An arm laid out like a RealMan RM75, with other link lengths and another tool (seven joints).
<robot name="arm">
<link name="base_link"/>
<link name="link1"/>
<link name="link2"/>
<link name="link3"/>
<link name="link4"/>
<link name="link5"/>
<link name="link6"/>
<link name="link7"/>
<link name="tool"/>
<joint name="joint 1" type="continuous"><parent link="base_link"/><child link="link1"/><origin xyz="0.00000 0.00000 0.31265"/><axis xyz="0 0 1"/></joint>
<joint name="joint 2" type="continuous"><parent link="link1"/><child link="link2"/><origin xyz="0.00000 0.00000 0.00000" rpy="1.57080 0.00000 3.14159"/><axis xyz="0 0 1"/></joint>
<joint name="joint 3" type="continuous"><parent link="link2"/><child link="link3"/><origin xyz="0.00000 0.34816 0.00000" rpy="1.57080 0.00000 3.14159"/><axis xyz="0 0 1"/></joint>
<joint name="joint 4" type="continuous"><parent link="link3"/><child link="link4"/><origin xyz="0.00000 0.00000 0.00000" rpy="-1.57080 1.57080 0.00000"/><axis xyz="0 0 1"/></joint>
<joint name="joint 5" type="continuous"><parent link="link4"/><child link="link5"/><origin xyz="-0.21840 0.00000 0.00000" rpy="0.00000 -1.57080 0.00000"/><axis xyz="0 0 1"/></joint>
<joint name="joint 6" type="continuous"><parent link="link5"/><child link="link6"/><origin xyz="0.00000 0.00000 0.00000" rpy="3.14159 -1.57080 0.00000"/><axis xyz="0 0 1"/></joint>
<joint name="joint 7" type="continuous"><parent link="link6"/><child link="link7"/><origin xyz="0.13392 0.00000 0.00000" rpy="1.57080 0.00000 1.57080"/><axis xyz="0 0 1"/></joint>
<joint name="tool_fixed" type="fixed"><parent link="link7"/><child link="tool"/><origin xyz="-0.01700 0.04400 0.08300" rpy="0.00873 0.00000 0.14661"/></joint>
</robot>
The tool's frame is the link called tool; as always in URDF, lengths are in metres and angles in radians. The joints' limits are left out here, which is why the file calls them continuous.
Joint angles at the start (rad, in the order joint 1, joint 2, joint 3, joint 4, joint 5, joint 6, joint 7): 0.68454, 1.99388, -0.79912, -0.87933, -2.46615, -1.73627, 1.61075
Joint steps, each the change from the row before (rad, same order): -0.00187, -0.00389, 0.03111, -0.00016, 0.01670, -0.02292, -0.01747; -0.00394, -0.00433, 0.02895, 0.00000, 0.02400, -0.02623, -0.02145; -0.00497, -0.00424, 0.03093, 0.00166, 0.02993, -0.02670, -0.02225; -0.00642, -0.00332, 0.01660, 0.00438, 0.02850, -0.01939, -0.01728; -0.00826, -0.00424, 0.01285, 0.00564, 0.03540, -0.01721, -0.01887; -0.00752, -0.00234, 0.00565, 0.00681, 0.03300, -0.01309, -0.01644; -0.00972, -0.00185, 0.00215, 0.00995, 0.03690, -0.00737, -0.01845; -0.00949, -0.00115, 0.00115, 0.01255, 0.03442, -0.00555, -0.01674; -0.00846, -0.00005, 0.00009, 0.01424, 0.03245, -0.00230, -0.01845; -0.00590, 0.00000, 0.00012, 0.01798, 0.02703, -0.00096, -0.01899; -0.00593, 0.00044, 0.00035, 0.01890, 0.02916, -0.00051, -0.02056; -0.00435, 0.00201, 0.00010, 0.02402, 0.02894, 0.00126, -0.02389; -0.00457, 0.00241, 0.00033, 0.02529, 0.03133, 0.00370, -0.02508; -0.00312, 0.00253, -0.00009, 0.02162, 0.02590, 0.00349, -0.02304; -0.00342, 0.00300, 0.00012, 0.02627, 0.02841, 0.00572, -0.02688; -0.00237, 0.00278, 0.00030, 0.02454, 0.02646, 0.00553, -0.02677
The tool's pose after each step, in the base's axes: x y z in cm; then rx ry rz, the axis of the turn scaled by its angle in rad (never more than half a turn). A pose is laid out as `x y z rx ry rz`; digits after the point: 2 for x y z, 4 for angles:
28.80 37.78 0.53 -2.9866 0.7258 -0.0420
28.42 37.57 1.15 -2.9953 0.7113 0.0236
27.97 37.35 1.81 -3.0010 0.6942 0.1014
27.67 37.06 2.24 -3.0076 0.6797 0.1627
27.37 36.78 2.69 -3.0114 0.6594 0.2294
27.08 36.47 2.97 -3.0164 0.6397 0.2869
26.87 36.18 3.17 -3.0167 0.6192 0.3470
26.69 35.88 3.29 -3.0154 0.6044 0.4043
26.53 35.62 3.33 -3.0121 0.5882 0.4588
26.39 35.39 3.30 -3.0095 0.5746 0.5076
26.22 35.18 3.27 -3.0040 0.5591 0.5603
26.00 34.97 3.11 -2.9979 0.5431 0.6167
25.77 34.82 2.95 -2.9858 0.5272 0.6759
25.57 34.70 2.79 -2.9743 0.5113 0.7247
25.36 34.60 2.57 -2.9579 0.4958 0.7783
25.16 34.53 2.38 -2.9404 0.4788 0.8270

